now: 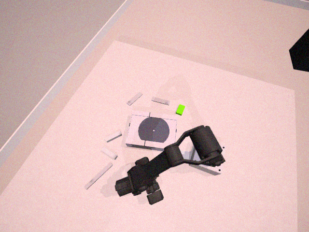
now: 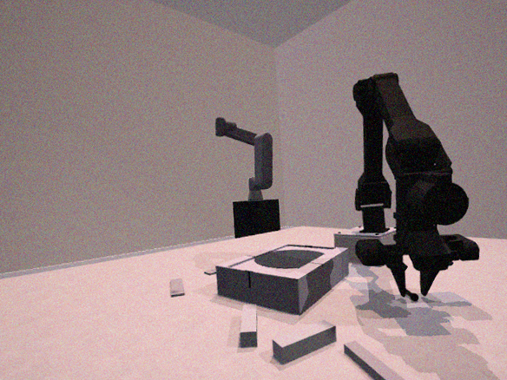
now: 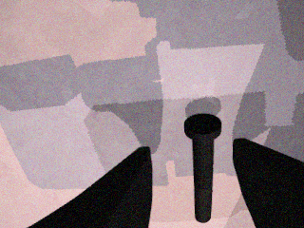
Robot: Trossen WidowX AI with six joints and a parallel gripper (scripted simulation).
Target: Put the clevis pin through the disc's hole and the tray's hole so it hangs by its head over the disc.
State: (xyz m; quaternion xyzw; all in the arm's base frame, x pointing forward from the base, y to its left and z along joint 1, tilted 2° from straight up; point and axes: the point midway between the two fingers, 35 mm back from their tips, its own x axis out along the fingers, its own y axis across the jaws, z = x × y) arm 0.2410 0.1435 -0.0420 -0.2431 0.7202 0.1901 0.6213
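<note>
Right now my gripper tip is 10 mm to the left of the steel pin and 10 mm past it. Also, from my gripper tip: rimmed tray 230 mm to the right, 50 mm ahead, 40 mm above; dark disc 230 mm to the right, 50 mm above, 40 mm ahead; bar 250 mm ahead, 40 mm to the left.
</note>
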